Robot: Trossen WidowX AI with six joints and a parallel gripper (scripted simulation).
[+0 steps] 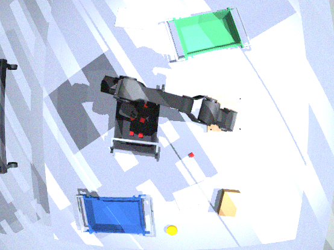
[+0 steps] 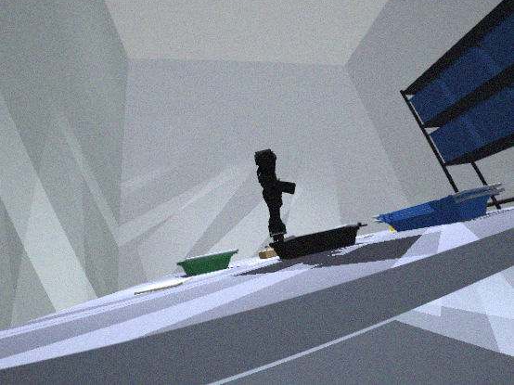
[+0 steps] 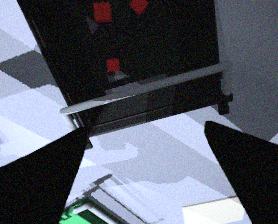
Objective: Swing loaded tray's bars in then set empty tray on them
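Right now the green tray is 30 cm to the right of my gripper tip, 27 cm behind it and 8 cm below it. The rest, counted from my gripper tip: yellow disc (61 cm to the left, 18 cm behind, 12 cm below); red block (24 cm to the left, 23 cm behind, 12 cm below); tan box (45 cm to the left, 42 cm behind, 10 cm below).
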